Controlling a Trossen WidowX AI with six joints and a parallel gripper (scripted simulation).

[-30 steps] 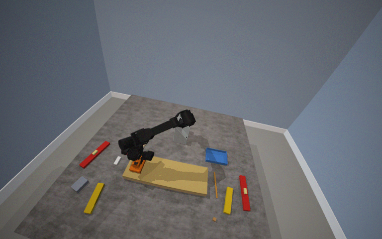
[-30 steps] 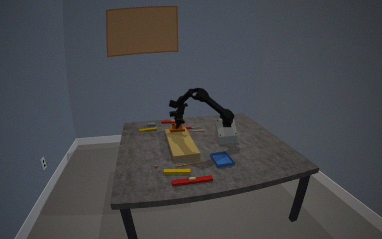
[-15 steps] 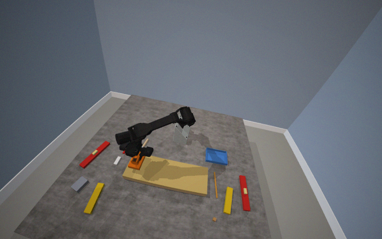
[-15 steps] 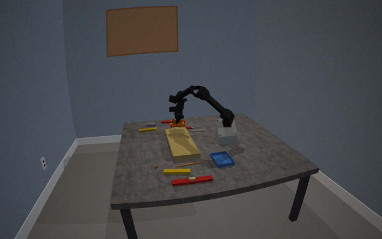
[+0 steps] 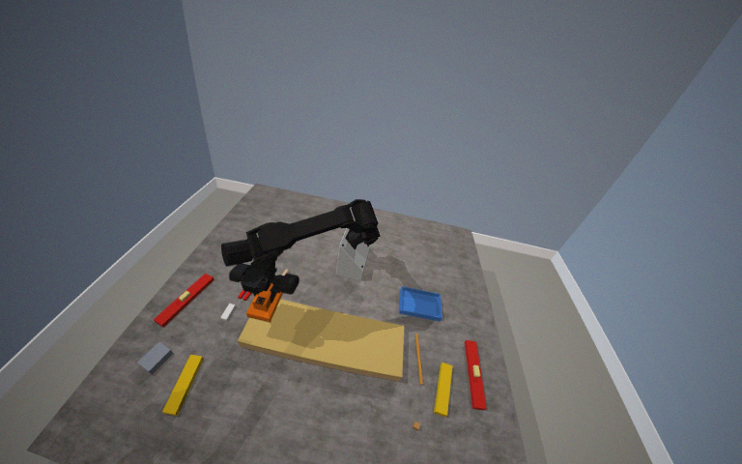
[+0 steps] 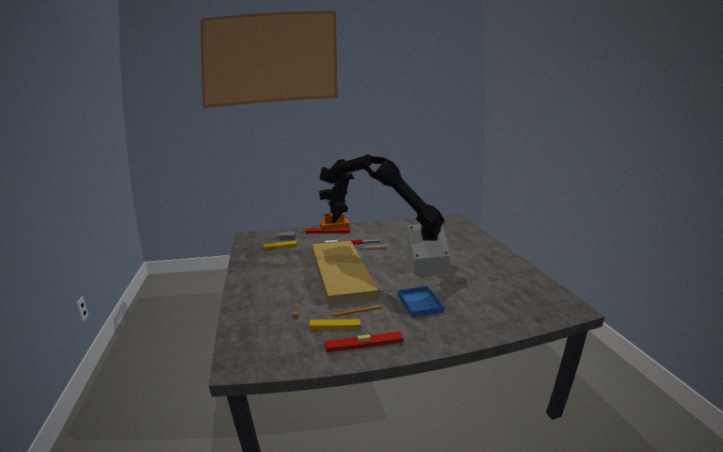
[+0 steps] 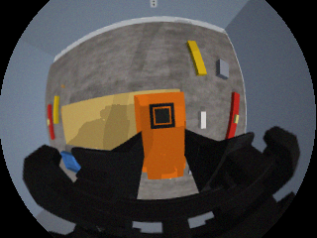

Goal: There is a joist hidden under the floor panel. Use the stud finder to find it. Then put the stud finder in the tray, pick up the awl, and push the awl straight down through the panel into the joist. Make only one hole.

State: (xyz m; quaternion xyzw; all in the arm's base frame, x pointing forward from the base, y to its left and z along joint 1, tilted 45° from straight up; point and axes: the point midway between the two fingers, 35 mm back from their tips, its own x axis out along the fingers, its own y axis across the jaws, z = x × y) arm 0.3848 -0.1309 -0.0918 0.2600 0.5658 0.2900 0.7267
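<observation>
Right now the blue tray is 280 mm behind my gripper tip, 490 mm to the left of it and 150 mm below it. Round my gripper tip: wooden-handled tool: 170 mm behind, 60 mm to the right, 150 mm below; white piece: 10 mm ahead, 160 mm to the right, 150 mm below; orange stud finder: 10 mm ahead, 20 mm above.
</observation>
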